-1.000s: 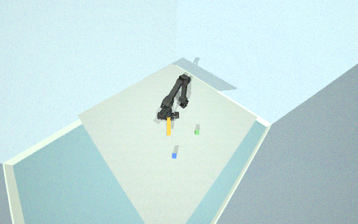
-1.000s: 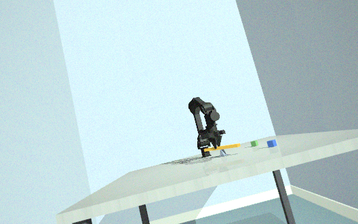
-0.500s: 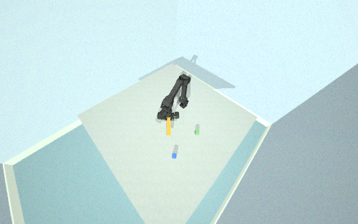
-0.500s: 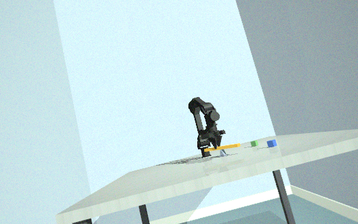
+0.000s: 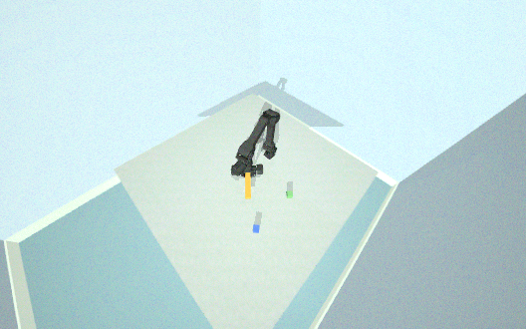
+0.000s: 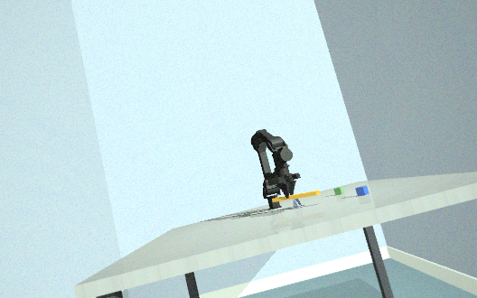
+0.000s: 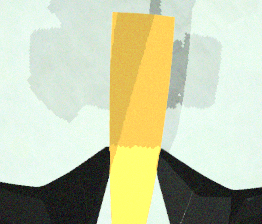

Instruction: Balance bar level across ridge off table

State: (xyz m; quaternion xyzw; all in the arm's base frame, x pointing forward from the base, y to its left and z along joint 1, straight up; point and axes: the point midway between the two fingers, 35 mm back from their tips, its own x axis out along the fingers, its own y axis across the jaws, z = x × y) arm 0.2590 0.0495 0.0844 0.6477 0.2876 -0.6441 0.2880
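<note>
The bar is 20 mm to the left of my gripper tip and 20 mm ahead of it. The rest, counted from my gripper tip: green cube: 260 mm to the left, 110 mm behind, 30 mm below; blue cube: 260 mm to the left, 180 mm ahead, 30 mm below.
</note>
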